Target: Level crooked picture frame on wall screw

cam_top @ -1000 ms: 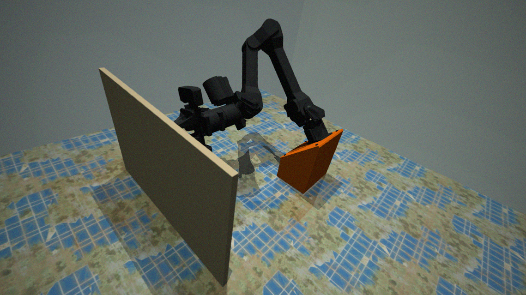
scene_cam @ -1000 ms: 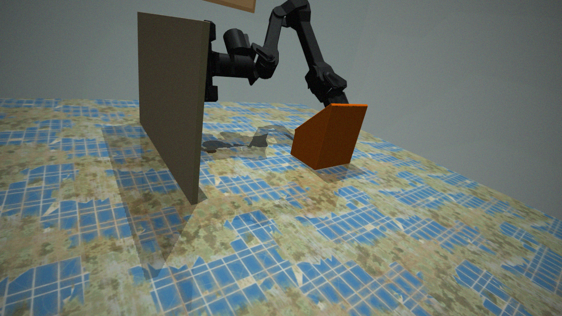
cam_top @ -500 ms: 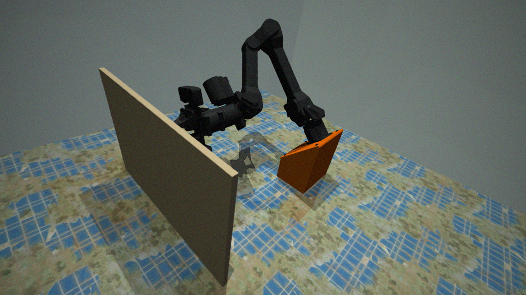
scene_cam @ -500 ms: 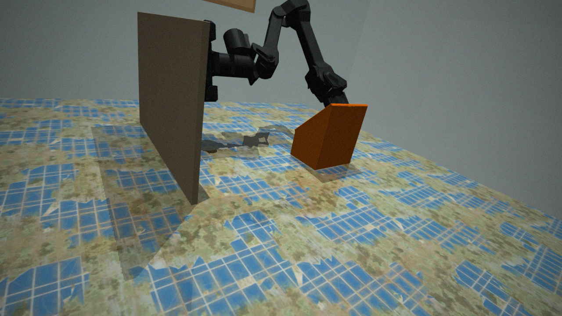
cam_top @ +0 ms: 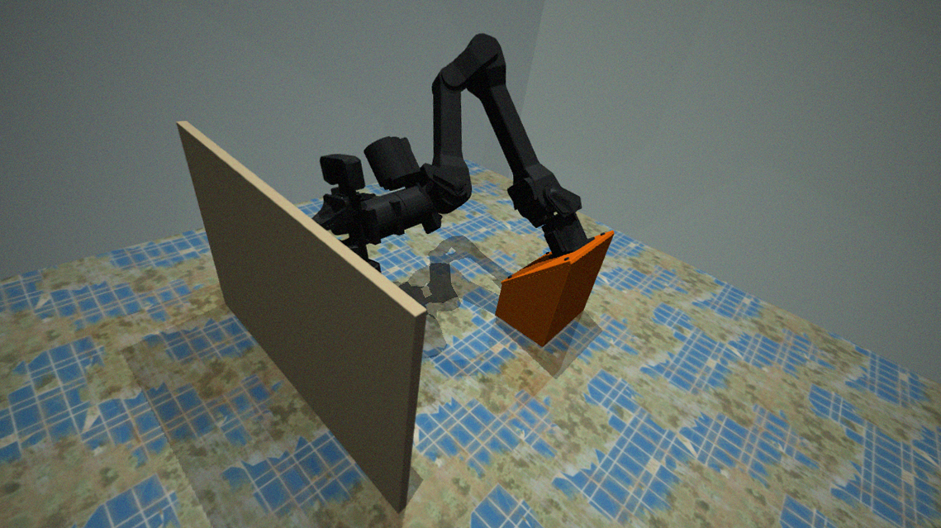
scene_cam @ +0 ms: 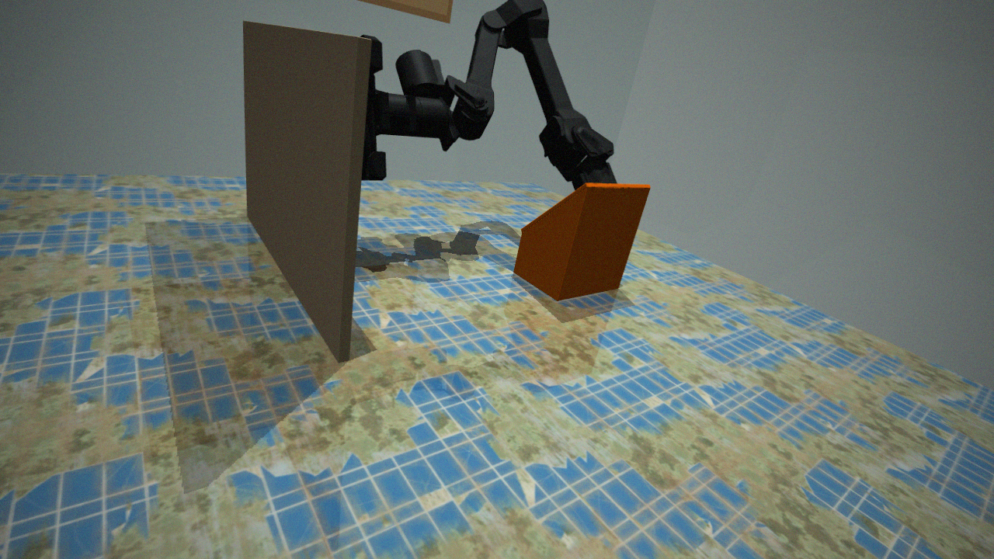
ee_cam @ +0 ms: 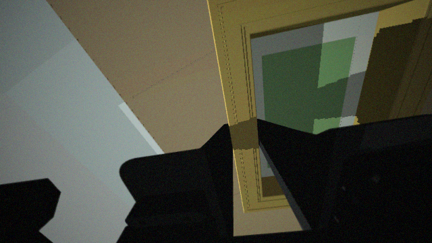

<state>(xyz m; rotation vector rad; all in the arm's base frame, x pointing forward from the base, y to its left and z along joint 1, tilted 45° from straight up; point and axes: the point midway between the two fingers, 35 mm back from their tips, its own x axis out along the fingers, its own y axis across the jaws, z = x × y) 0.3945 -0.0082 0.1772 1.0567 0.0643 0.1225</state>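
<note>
The picture frame lies 20 mm to the left of my gripper tip and 50 mm below it. From my gripper tip the other things lie so: wall panel (20 mm ahead, 20 mm to the left, 70 mm below).
</note>
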